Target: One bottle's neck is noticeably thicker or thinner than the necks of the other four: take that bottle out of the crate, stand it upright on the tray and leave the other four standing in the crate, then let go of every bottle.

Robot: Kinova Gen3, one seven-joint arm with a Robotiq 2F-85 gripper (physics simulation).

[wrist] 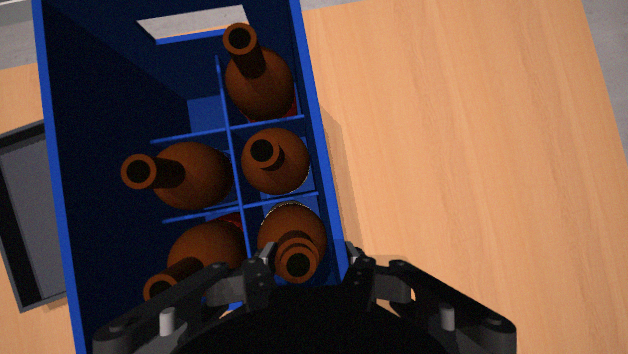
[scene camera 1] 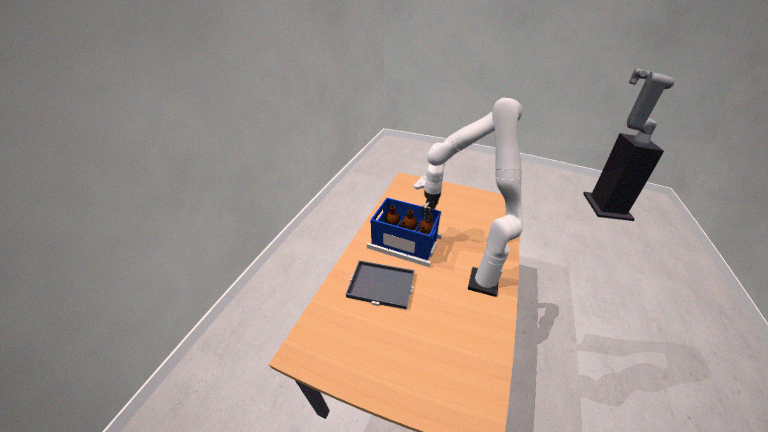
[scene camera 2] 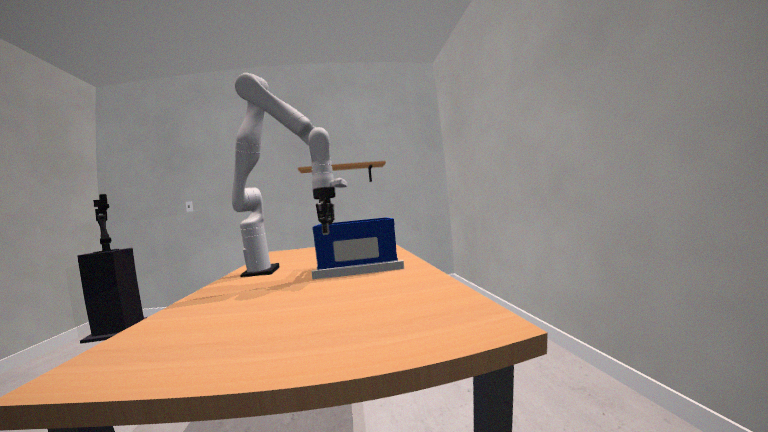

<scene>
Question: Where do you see a bottle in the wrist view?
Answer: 259, 82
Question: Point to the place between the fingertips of my gripper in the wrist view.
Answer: At 309, 253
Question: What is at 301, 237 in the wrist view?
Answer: A bottle.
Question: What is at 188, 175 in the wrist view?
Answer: A bottle.
</scene>
